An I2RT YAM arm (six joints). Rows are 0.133 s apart.
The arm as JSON. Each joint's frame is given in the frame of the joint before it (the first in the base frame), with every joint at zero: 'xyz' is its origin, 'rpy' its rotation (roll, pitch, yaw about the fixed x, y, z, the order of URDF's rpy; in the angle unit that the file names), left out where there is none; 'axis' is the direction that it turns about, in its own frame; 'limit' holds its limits. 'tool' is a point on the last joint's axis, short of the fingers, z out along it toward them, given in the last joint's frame.
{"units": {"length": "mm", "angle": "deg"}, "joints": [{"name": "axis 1", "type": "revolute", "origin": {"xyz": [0.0, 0.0, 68.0]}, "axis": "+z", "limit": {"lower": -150.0, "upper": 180.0}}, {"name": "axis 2", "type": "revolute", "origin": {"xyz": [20.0, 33.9, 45.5]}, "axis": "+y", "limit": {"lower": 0.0, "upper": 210.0}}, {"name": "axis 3", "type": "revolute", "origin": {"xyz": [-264.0, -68.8, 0.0]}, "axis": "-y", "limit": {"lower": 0.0, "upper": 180.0}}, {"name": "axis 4", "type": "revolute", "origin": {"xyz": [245.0, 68.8, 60.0]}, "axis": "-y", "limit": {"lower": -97.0, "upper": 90.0}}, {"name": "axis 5", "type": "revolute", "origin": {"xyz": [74.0, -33.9, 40.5]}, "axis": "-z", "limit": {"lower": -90.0, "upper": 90.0}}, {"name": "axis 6", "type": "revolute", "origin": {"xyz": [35.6, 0.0, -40.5]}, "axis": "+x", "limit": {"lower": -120.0, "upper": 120.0}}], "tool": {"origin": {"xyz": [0.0, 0.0, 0.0], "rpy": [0.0, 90.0, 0.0]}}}
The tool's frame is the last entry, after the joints.
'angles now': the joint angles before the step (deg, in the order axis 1, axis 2, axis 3, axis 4, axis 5, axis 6). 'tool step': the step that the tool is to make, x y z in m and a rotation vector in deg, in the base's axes. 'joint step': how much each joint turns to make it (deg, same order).
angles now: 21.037, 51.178, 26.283, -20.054, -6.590, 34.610
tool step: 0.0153, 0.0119, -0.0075, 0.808, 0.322, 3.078
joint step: 1.289, 6.764, 0.776, 5.901, -1.880, -0.655
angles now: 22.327, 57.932, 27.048, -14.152, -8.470, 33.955
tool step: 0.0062, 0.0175, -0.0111, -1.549, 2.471, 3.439
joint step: 3.853, 6.111, 1.062, 2.164, 0.572, 0.026
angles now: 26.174, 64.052, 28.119, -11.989, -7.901, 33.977
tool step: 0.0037, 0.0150, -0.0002, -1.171, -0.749, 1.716
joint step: 3.403, 3.049, 1.548, 1.654, 2.159, 0.323
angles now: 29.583, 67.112, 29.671, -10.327, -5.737, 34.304
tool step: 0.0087, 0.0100, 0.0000, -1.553, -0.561, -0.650
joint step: 1.474, 3.587, 2.211, 1.114, 2.628, 0.488
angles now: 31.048, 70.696, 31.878, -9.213, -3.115, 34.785
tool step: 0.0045, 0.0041, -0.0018, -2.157, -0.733, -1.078
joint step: 0.705, 1.958, 0.962, 0.494, 2.846, -0.149
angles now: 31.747, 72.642, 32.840, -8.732, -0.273, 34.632
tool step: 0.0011, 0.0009, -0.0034, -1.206, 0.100, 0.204
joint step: 0.146, 0.987, 0.018, 0.248, 0.695, -0.682
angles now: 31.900, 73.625, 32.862, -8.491, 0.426, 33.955
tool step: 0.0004, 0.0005, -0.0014, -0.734, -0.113, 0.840
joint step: 0.051, 0.413, 0.010, 0.118, 0.005, -1.043
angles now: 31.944, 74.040, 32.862, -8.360, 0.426, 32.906
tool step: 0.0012, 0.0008, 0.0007, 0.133, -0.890, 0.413
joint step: 0.011, 0.111, -0.012, 0.952, 0.008, -0.538
